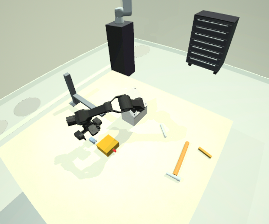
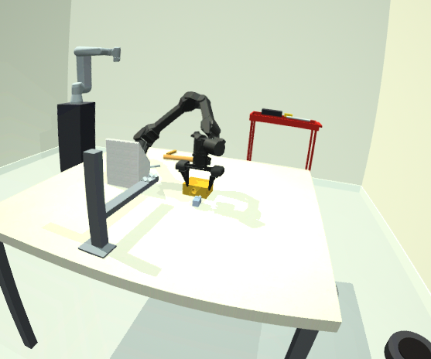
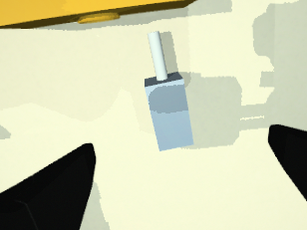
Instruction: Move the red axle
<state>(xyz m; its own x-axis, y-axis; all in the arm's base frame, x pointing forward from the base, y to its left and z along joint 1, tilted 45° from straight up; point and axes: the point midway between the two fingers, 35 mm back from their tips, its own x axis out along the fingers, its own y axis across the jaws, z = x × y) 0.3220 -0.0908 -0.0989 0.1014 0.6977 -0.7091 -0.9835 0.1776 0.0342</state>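
My gripper tip is 60 mm above the pale cube and 20 mm to the right of it. From my gripper tip the other things lie so: yellow beam 120 mm to the left, 40 mm below, 20 mm behind; then orange bar 690 mm to the left, 310 mm behind, 60 mm below; then white rod 370 mm to the left, 340 mm behind, 60 mm below.
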